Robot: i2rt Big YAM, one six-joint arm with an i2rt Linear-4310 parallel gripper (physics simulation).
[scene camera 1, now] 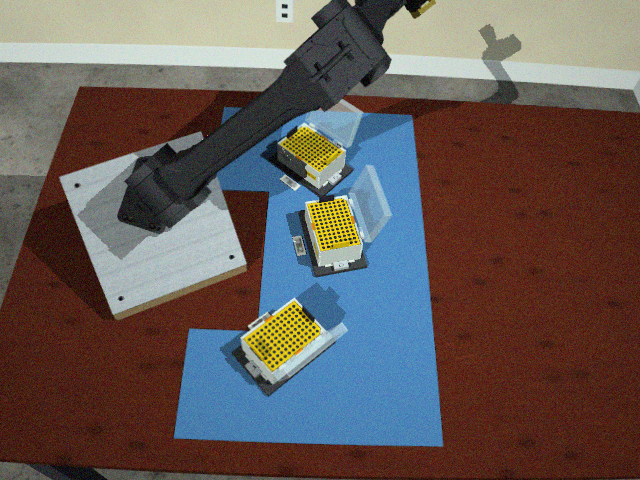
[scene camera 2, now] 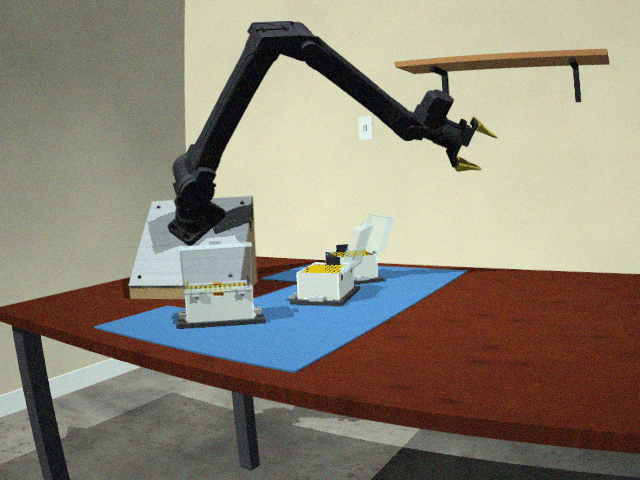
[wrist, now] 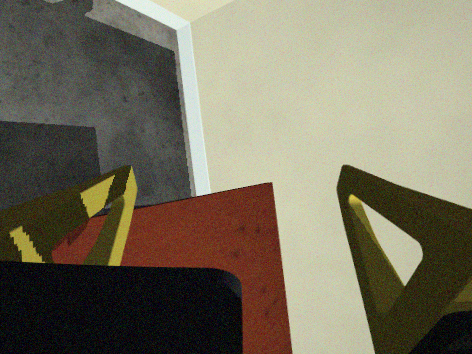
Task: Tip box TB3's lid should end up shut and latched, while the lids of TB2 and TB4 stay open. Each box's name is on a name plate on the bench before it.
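Frame: origin at the arm's base, x ahead, y left, z up, level; metres.
Seen in the pictures: gripper, fingertip midpoint: [scene camera 2: 489, 153] [wrist: 236, 176]; arm's base, link origin: [scene camera 1: 150, 195] [scene camera 2: 197, 222].
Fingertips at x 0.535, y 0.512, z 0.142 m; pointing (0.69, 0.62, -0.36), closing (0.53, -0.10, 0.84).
Offsets run from my fingertips to a thing's middle. "spot": to the spot under its first point. Level surfaces: height alone.
Three white tip boxes with yellow racks stand in a row: a back box {0.291 m right, 0.269 m back, 0.259 m down} [scene camera 1: 333, 171] [scene camera 2: 368, 266], a middle box {0.476 m right, 0.214 m back, 0.259 m down} [scene camera 1: 339, 256] [scene camera 2: 317, 285] and a front box {0.707 m right, 0.280 m back, 0.259 m down} [scene camera 1: 251, 356] [scene camera 2: 219, 311]. The back lid {spot: 0.231 m right, 0.213 m back, 0.203 m down} [scene camera 1: 336, 122] [scene camera 2: 381, 232], middle lid {spot: 0.450 m right, 0.134 m back, 0.193 m down} [scene camera 1: 371, 204] [scene camera 2: 360, 238] and front lid {0.762 m right, 0.224 m back, 0.188 m down} [scene camera 1: 336, 333] [scene camera 2: 217, 264] are clear and all stand open. Name plates {spot: 0.332 m right, 0.303 m back, 0.290 m down} [scene camera 1: 289, 181] {spot: 0.494 m right, 0.265 m back, 0.290 m down} [scene camera 1: 299, 245] {spot: 0.667 m right, 0.322 m back, 0.290 m down} [scene camera 1: 259, 321] lie beside the boxes; their lettering is too small to read. My gripper [scene camera 2: 488, 153] [wrist: 236, 176] is open and empty, high up and far from the boxes; it is partly cut off in scene camera 1.
The boxes stand on a blue mat {0.292 m down} [scene camera 1: 382, 392] [scene camera 2: 289, 356] on the red-brown table {0.295 m down} [scene camera 1: 516, 258] [scene camera 2: 465, 361]. The arm's tilted pale mounting board [scene camera 1: 191, 273] [scene camera 2: 147, 268] is at the left. A wooden wall shelf [scene camera 2: 506, 59] is above and behind the gripper in scene camera 2.
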